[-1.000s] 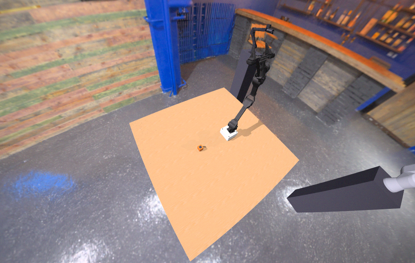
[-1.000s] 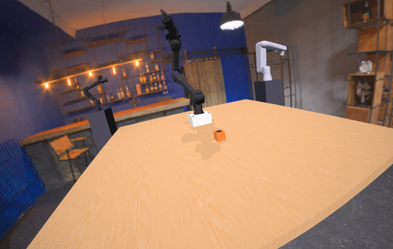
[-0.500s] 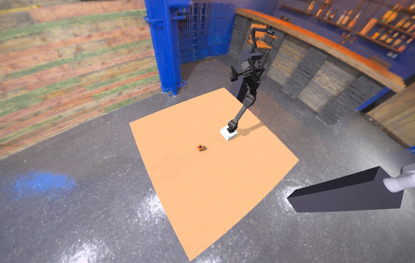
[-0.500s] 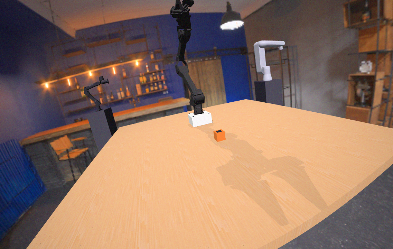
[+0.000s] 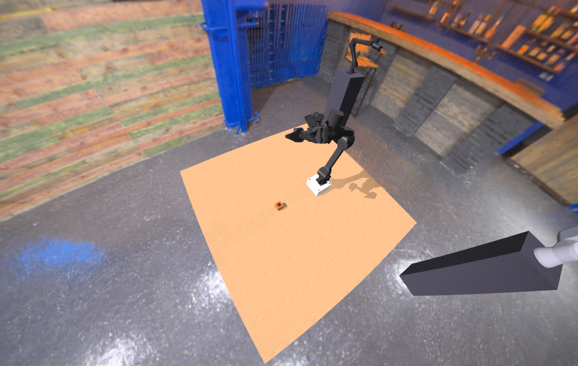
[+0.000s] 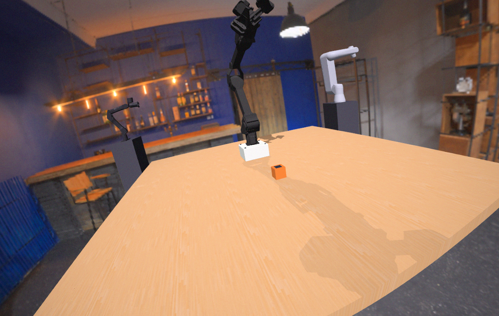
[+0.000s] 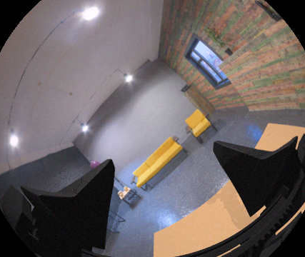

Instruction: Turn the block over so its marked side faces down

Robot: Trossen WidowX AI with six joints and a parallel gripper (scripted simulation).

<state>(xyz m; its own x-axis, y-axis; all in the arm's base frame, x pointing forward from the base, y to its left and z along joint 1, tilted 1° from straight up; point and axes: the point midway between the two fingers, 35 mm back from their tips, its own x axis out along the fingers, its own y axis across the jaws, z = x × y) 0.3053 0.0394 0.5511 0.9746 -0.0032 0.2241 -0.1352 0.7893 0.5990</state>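
My gripper tip is now 590 mm above the small orange block, 20 mm to the left of it and 10 mm short of it.
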